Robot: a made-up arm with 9 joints. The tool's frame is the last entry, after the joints. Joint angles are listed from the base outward. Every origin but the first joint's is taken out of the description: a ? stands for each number. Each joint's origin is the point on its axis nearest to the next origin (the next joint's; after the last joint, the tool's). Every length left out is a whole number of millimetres.
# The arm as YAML. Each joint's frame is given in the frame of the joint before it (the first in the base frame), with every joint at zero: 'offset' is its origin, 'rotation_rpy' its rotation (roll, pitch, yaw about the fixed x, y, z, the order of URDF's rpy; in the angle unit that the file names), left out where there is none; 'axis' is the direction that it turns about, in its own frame. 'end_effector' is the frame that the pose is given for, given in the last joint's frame.
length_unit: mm
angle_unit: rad
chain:
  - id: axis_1
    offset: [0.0, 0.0, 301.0]
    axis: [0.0, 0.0, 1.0]
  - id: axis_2
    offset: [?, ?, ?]
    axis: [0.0, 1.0, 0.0]
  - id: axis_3
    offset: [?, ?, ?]
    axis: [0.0, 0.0, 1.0]
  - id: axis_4
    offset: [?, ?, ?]
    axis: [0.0, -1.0, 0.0]
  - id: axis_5
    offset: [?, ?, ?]
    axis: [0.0, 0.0, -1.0]
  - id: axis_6
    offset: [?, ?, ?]
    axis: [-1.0, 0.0, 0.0]
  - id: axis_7
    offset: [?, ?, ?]
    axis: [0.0, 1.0, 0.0]
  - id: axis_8
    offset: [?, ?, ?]
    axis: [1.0, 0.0, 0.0]
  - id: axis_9
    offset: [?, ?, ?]
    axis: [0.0, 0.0, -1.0]
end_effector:
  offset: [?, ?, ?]
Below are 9 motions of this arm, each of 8 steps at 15 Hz.
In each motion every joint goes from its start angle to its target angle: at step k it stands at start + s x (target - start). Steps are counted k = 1, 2, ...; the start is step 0. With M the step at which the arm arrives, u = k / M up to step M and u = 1 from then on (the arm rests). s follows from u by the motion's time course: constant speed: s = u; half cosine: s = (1 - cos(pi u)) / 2; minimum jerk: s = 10 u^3 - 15 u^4 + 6 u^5.
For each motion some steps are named. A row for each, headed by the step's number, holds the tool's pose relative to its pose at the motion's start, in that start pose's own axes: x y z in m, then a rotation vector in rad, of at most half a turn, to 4 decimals.
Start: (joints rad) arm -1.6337 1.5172 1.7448 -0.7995 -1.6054 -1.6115 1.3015 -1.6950 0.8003
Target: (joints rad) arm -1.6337 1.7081 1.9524 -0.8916 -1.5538 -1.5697 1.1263 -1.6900 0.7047
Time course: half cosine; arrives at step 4
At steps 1, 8:
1: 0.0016 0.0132 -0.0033 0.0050 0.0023 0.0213
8: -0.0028 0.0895 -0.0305 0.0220 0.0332 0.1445

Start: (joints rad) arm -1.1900 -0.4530 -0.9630 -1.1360 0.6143 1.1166 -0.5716 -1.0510 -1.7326
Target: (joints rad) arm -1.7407 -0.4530 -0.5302 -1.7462 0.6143 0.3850 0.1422 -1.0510 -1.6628
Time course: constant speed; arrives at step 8
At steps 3, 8:
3: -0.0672 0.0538 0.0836 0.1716 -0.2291 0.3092
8: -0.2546 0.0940 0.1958 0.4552 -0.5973 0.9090

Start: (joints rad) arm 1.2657 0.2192 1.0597 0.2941 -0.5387 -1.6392 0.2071 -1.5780 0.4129
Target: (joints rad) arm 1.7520 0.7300 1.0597 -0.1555 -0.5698 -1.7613 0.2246 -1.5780 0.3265
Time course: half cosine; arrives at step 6
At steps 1, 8:
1: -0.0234 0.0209 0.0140 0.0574 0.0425 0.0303
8: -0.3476 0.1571 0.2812 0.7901 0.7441 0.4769

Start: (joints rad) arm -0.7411 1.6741 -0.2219 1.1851 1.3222 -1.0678 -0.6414 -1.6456 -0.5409
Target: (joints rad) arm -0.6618 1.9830 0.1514 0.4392 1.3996 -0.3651 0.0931 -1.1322 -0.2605
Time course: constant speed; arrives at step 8
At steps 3, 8:
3: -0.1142 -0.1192 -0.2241 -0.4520 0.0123 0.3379
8: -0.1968 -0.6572 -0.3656 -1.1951 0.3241 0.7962

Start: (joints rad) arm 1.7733 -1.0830 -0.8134 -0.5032 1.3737 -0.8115 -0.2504 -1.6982 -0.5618
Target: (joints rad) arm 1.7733 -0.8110 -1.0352 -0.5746 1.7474 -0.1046 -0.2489 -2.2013 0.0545
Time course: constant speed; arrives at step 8
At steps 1, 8:
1: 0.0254 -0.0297 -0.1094 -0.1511 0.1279 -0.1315
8: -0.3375 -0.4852 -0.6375 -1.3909 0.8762 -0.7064

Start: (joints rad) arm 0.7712 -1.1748 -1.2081 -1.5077 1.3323 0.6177 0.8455 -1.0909 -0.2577
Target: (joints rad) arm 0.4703 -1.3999 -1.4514 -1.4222 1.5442 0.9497 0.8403 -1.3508 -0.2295
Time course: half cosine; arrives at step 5
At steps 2, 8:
2: -0.0549 0.1164 -0.0036 -0.0746 0.0063 0.0999
8: -0.1899 0.2957 -0.0381 -0.2808 -0.0194 0.2785

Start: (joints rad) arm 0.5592 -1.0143 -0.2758 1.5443 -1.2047 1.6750 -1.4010 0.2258 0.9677
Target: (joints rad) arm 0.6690 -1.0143 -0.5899 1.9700 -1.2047 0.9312 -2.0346 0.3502 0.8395
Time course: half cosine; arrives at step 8
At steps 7, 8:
7: -0.0635 -0.2169 0.2919 0.5814 -0.2349 -0.0070
8: -0.0669 -0.2263 0.3007 0.6023 -0.2493 -0.0075

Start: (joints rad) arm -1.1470 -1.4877 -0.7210 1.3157 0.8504 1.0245 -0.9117 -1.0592 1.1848
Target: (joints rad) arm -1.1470 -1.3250 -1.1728 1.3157 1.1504 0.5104 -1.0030 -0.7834 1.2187
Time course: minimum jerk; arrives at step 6
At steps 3, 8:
3: 0.0791 -0.0802 -0.0800 -0.1259 0.0599 -0.1395
8: 0.1761 -0.1708 -0.1288 -0.2058 0.0913 -0.3844

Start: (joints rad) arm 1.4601 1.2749 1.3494 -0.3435 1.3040 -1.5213 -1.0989 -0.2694 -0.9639
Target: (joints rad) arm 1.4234 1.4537 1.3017 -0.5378 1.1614 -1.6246 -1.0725 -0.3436 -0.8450
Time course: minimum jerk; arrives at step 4
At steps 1, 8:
1: 0.0072 0.0022 -0.0008 -0.0007 0.0371 -0.0143
8: 0.0615 0.0171 -0.0281 -0.0191 0.3710 -0.1461

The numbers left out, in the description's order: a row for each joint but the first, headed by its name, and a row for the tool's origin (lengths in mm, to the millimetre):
axis_2: -63.0 33.0 0.0
axis_3: 63.0 0.0 -101.0
axis_4: -58.0 244.0 0.0
axis_5: 30.0 0.0 -180.0
axis_6: 121.0 -356.0 0.0
axis_7: 0.0 -45.0 -300.0
axis_8: 169.0 0.0 6.0
axis_9: 0.0 18.0 68.0
tool: 101.0 314.0 0.0

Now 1 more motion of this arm.
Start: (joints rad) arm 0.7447 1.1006 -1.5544 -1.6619 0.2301 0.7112 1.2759 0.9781 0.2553
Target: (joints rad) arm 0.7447 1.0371 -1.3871 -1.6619 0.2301 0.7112 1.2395 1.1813 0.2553
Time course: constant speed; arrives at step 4
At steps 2, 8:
2: -0.0054 -0.0193 0.0977 0.0937 -0.0717 0.0025
8: -0.0230 -0.0396 0.1943 0.1874 -0.1433 0.0162

